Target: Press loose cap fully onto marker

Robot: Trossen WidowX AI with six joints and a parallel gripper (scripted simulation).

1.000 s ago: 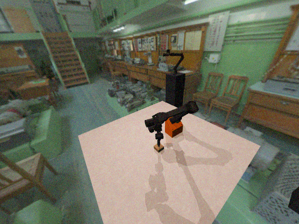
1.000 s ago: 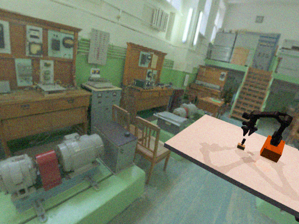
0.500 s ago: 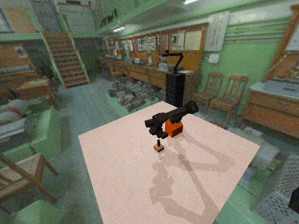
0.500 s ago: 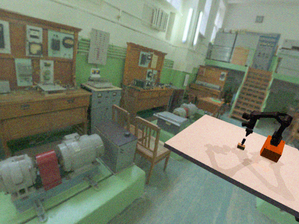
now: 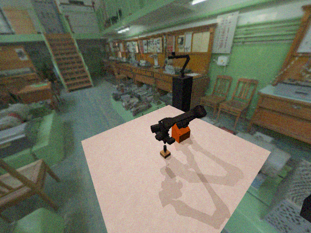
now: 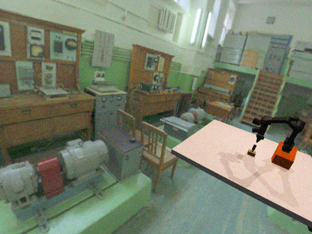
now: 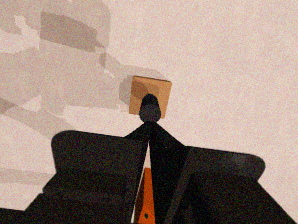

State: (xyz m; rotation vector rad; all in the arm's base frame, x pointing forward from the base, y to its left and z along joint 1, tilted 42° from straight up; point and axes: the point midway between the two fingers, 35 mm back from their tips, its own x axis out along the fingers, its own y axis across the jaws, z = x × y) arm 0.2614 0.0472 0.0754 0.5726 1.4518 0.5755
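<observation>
Now: gripper tip 5 cm above the dark marker cap.
</observation>
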